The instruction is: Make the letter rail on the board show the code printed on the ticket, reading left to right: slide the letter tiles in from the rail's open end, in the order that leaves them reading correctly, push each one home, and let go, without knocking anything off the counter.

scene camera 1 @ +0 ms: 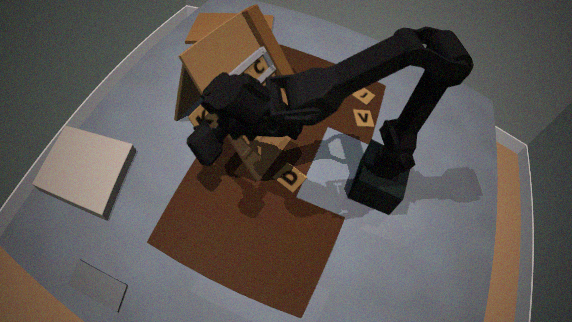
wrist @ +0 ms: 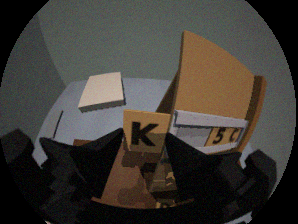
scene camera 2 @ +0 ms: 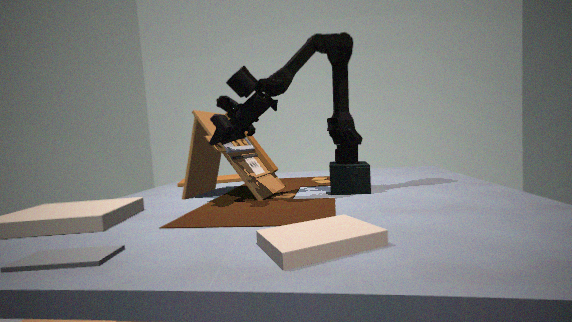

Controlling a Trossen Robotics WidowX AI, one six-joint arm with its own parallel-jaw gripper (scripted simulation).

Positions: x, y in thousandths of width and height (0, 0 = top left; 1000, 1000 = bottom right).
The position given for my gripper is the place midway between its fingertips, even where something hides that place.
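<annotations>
It's my gripper you'd be looking at here: it shows in scene camera 1 (356, 371), it's there in scene camera 2 (377, 449), and the wrist view (485, 596) has it too.
</annotations>
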